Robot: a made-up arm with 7 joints. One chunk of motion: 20 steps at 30 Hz.
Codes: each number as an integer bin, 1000 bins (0 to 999) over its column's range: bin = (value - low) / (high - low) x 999, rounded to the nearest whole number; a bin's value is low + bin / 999 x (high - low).
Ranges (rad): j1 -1.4..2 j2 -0.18..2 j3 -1.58..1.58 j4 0..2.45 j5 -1.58..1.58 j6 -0.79..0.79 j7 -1.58..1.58
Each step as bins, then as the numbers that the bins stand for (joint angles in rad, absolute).
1 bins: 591 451 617 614 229 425 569
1 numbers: 0.6114 0.8042 0.3717 1.5058 -0.8556 -0.1178 0.2198
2 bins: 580 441 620 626 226 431 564
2 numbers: 0.5740 0.7823 0.3812 1.5352 -0.8651 -0.1083 0.2040
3 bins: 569 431 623 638 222 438 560
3 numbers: 0.5365 0.7605 0.3907 1.5647 -0.8778 -0.0973 0.1914
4 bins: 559 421 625 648 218 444 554
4 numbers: 0.5025 0.7387 0.3970 1.5892 -0.8904 -0.0878 0.1724
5 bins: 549 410 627 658 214 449 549
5 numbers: 0.4685 0.7147 0.4033 1.6137 -0.9031 -0.0799 0.1566
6 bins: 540 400 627 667 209 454 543
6 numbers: 0.4378 0.6929 0.4033 1.6358 -0.9189 -0.0720 0.1376
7 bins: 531 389 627 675 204 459 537
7 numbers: 0.4072 0.6689 0.4033 1.6554 -0.9347 -0.0641 0.1186
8 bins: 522 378 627 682 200 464 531
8 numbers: 0.3766 0.6449 0.4033 1.6726 -0.9474 -0.0561 0.0996
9 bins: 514 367 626 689 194 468 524
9 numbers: 0.3493 0.6209 0.4001 1.6897 -0.9663 -0.0498 0.0775
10 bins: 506 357 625 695 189 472 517
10 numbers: 0.3221 0.5990 0.3970 1.7045 -0.9822 -0.0435 0.0554
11 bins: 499 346 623 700 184 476 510
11 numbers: 0.2983 0.5750 0.3907 1.7167 -0.9980 -0.0372 0.0332
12 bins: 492 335 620 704 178 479 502
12 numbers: 0.2745 0.5510 0.3812 1.7265 -1.0170 -0.0324 0.0079
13 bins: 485 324 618 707 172 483 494
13 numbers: 0.2507 0.5270 0.3748 1.7339 -1.0359 -0.0261 -0.0174
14 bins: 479 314 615 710 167 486 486
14 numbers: 0.2302 0.5052 0.3653 1.7412 -1.0518 -0.0214 -0.0427
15 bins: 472 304 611 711 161 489 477
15 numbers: 0.2064 0.4834 0.3527 1.7437 -1.0707 -0.0166 -0.0712
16 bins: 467 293 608 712 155 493 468
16 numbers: 0.1894 0.4594 0.3432 1.7461 -1.0897 -0.0103 -0.0996
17 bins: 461 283 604 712 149 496 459
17 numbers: 0.1690 0.4376 0.3306 1.7461 -1.1087 -0.0055 -0.1281
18 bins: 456 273 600 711 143 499 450
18 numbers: 0.1520 0.4157 0.3179 1.7437 -1.1277 -0.0008 -0.1566
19 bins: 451 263 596 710 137 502 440
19 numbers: 0.1349 0.3939 0.3052 1.7412 -1.1466 0.0040 -0.1882
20 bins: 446 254 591 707 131 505 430
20 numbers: 0.1179 0.3743 0.2894 1.7339 -1.1656 0.0087 -0.2198
